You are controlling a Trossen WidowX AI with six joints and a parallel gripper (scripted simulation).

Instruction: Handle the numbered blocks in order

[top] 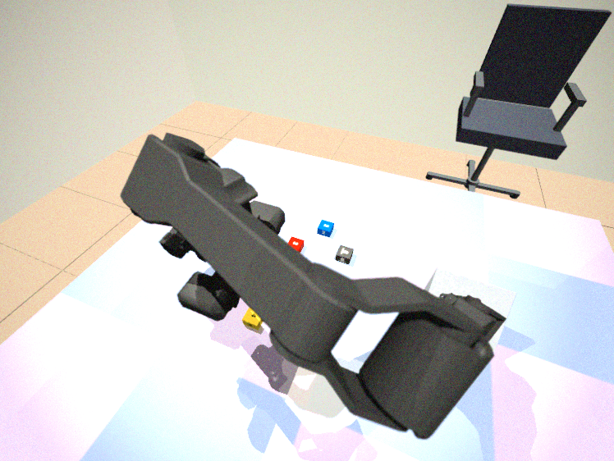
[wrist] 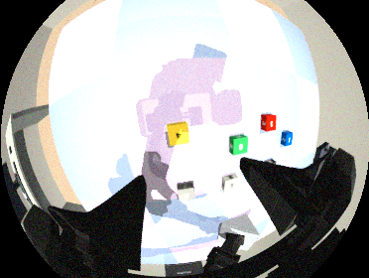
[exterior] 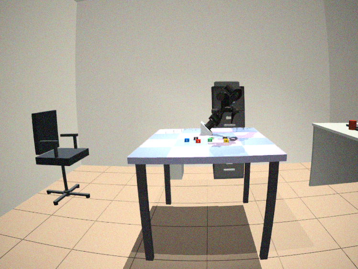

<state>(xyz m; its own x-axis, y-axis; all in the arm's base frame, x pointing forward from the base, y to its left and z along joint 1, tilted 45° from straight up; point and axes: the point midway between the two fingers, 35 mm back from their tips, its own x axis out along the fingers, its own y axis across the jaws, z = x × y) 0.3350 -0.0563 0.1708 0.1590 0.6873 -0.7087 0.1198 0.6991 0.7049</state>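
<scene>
Now: the blue block 260 mm to the right of my gripper tip, 120 mm below it and 80 mm behind it. The rest, counted from my gripper tip: green block (120 mm below, 100 mm to the right, 50 mm behind); grey block (120 mm below, 120 mm behind, 20 mm to the left); yellow block (120 mm below).
</scene>
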